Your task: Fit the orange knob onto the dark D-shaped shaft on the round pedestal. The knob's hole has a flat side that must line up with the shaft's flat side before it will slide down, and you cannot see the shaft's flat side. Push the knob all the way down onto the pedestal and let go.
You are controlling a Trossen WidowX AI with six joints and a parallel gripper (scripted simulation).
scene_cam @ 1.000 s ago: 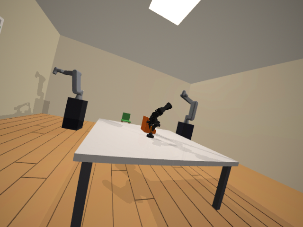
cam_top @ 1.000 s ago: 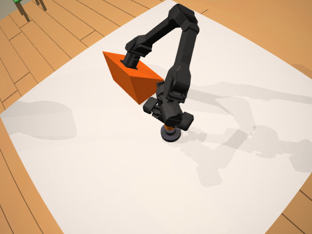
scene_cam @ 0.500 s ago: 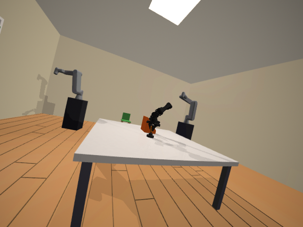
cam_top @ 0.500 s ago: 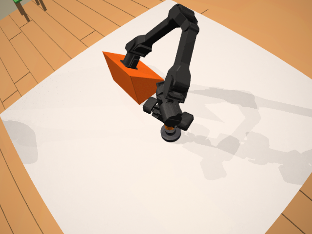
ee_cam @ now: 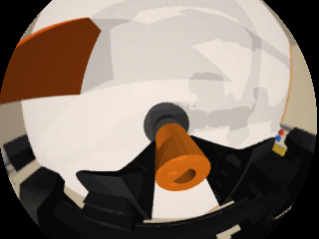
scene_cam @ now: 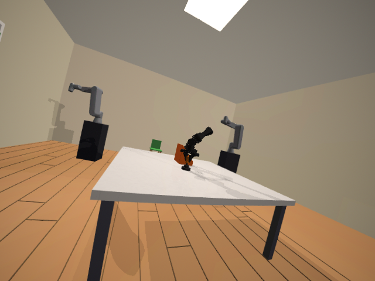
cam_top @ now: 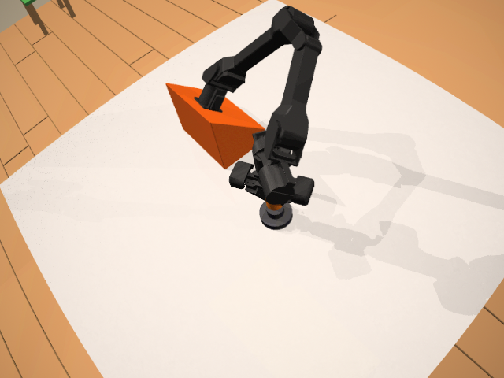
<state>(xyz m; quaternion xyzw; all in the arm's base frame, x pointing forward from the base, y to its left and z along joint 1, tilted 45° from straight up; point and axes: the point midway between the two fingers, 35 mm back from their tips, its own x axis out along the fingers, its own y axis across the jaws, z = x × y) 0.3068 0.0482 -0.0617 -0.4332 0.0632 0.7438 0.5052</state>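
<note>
My gripper tip is now 20 mm below the orange knob. The rest, counted from my gripper tip: round pedestal (40 mm below).
</note>
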